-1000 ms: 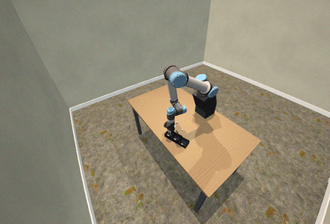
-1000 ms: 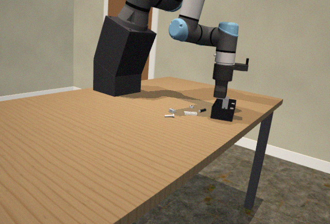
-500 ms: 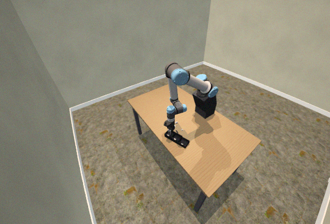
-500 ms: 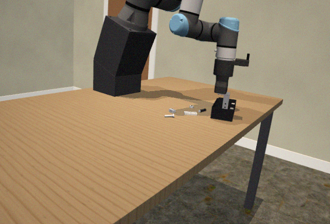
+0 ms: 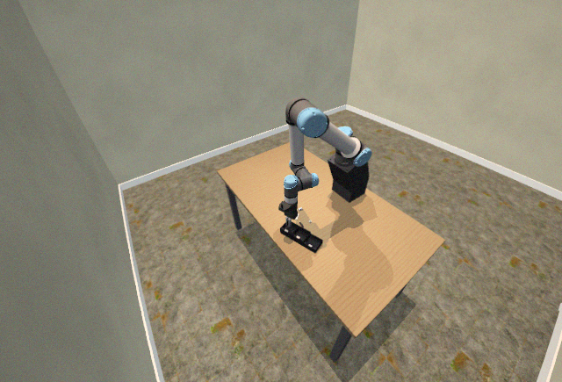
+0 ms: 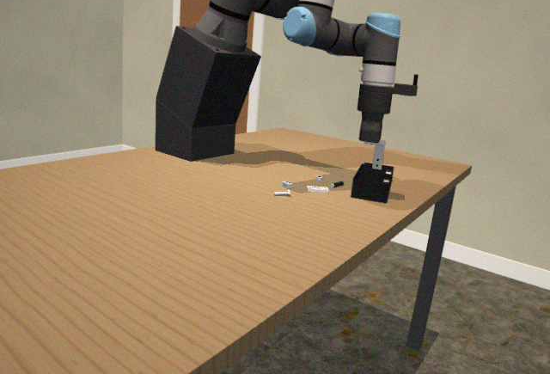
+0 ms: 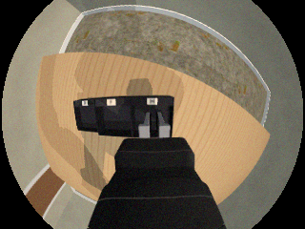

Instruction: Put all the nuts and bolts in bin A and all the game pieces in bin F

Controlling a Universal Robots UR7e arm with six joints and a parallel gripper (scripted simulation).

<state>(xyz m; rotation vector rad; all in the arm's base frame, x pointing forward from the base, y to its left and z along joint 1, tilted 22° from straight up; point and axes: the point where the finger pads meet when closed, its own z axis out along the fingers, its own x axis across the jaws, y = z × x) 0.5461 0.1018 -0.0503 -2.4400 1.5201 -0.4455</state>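
The black bin lies 8 cm to the left of my hand, 6 cm below it and 4 cm behind it. The rest, counted from my hand: bolt: 18 cm to the right, 12 cm behind, 8 cm below; then small ring-shaped piece: 16 cm behind, 8 cm below; then white speckled piece: 10 cm behind, 8 cm to the right, 8 cm below.
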